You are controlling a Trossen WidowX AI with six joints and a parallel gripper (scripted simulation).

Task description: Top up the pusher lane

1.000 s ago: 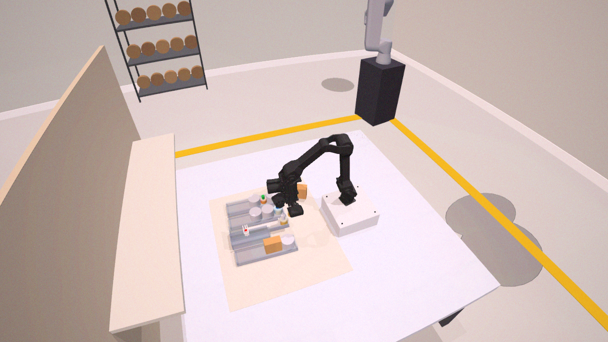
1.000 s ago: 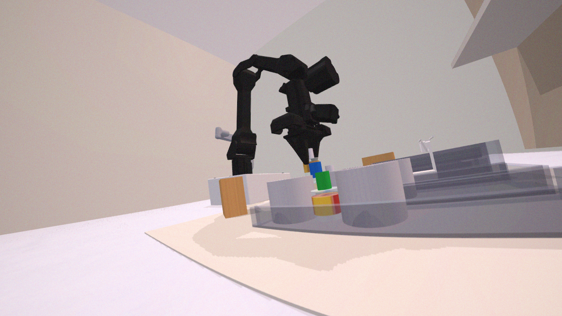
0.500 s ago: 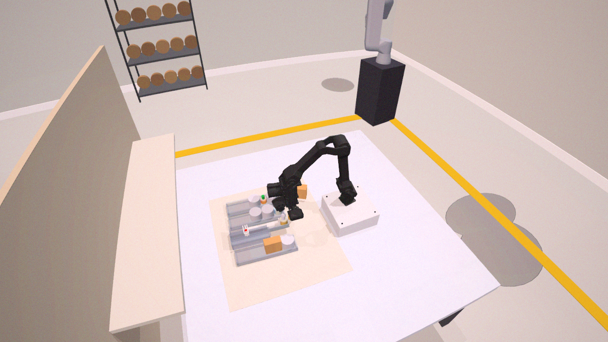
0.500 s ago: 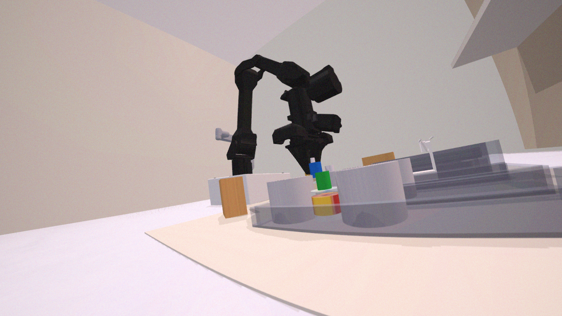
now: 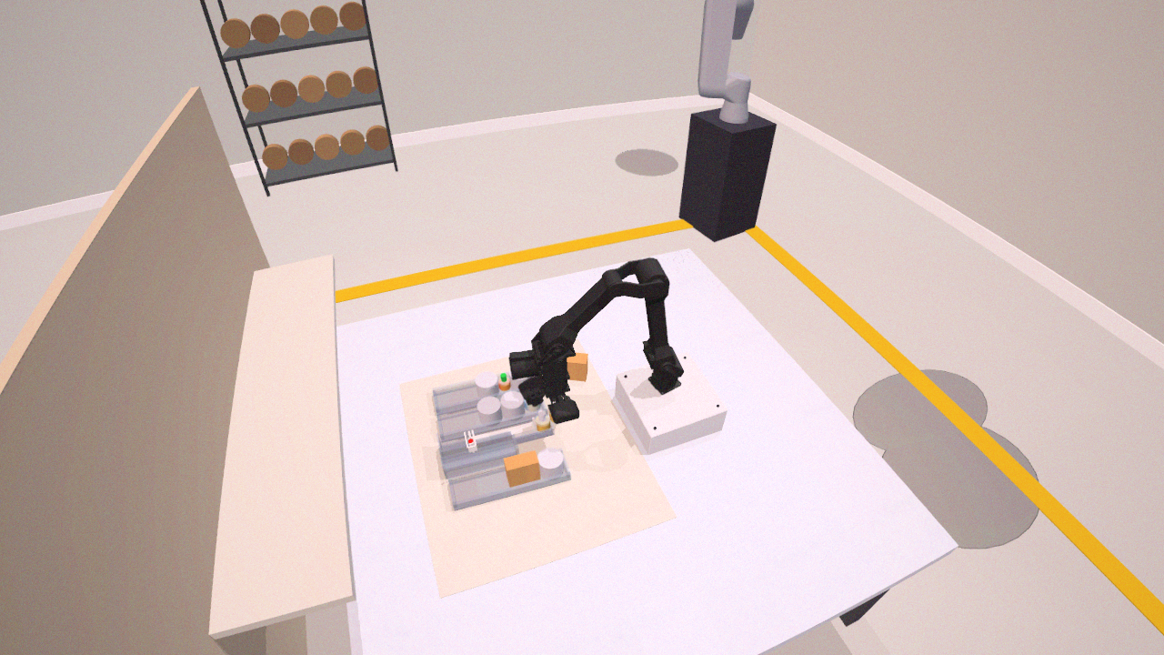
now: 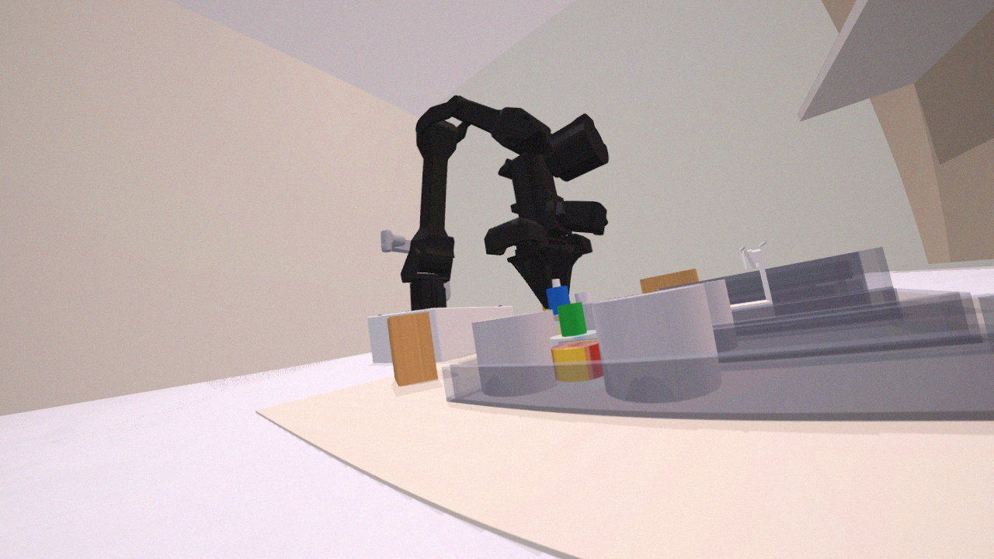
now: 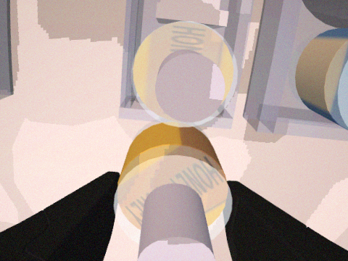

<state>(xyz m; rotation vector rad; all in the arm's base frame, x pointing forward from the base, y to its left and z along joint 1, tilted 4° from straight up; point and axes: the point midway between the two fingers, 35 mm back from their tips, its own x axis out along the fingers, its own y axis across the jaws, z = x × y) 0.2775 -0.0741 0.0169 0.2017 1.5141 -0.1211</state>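
Now: gripper tip 19 cm short of the sprung lane, 1 cm to the left of it and 4 cm above it. The rest, counted from my gripper tip: red mark (23 cm ahead, 1 cm to the right, 2 cm above).
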